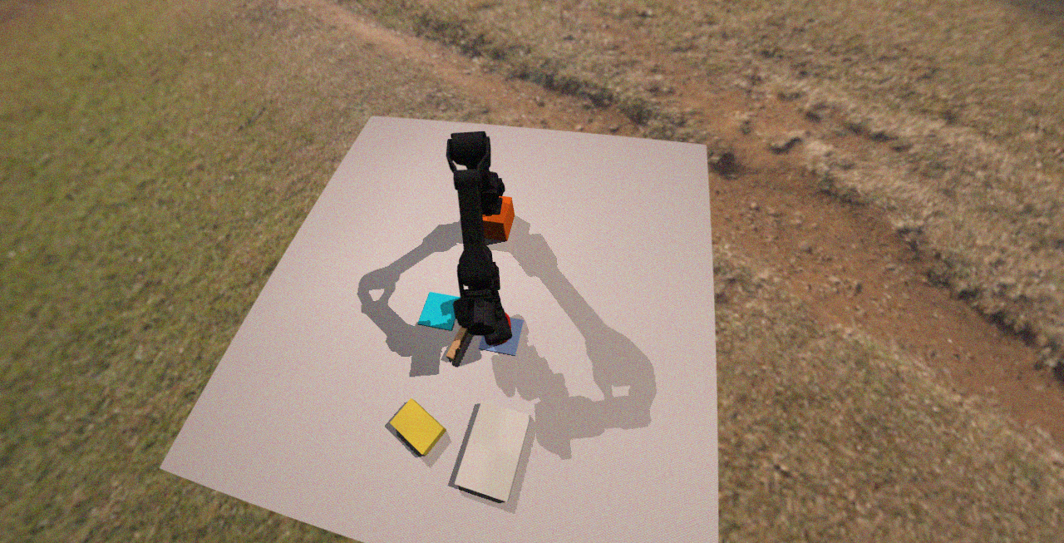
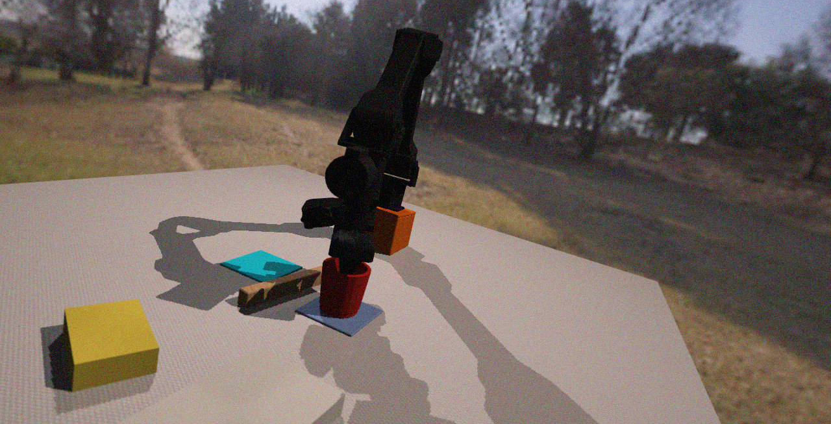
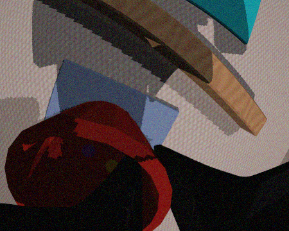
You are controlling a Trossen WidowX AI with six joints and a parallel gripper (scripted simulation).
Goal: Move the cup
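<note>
My gripper tip is 40 mm above the blue pad, 30 mm short of it and 20 mm to the right of it. Also, from my gripper tip: red cup 30 mm ahead, 10 mm to the left; then cyan pad 160 mm to the right, 40 mm below, 30 mm behind; then wooden bar 70 mm to the right, 30 mm below.
</note>
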